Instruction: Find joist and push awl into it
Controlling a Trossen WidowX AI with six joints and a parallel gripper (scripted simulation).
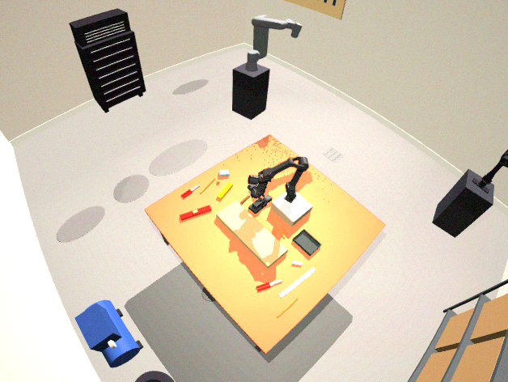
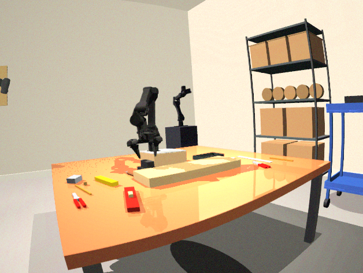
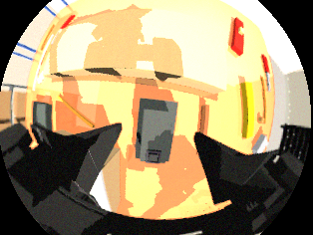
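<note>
Right now my gripper tip is 30 mm past the dark stud finder, 10 mm to the right of it and 30 mm above it. The rest, counted from my gripper tip: awl 40 mm behind, 100 mm to the right, 70 mm below; grey block 90 mm behind, 390 mm to the right, 60 mm below; yellow block 30 mm ahead, 270 mm to the right, 70 mm below.
</note>
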